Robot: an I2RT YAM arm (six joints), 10 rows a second.
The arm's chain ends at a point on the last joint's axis. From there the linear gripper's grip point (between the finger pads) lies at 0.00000 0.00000 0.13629 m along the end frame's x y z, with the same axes.
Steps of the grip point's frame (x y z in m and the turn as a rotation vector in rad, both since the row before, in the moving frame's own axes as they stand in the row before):
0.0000, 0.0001, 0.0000, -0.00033, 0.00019, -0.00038
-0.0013, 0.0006, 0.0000, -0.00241, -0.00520, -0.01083
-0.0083, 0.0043, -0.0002, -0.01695, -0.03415, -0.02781
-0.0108, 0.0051, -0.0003, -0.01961, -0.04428, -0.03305
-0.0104, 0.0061, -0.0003, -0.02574, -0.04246, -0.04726
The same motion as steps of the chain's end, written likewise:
0.0000, 0.0001, 0.0000, -0.00033, 0.00019, -0.00038
-0.0006, 0.0003, 0.0000, -0.00241, -0.00520, -0.01083
-0.0037, 0.0019, -0.0001, -0.01695, -0.03415, -0.02781
-0.0048, 0.0023, -0.0001, -0.01961, -0.04428, -0.03305
-0.0047, 0.0025, -0.0001, -0.02574, -0.04246, -0.04726

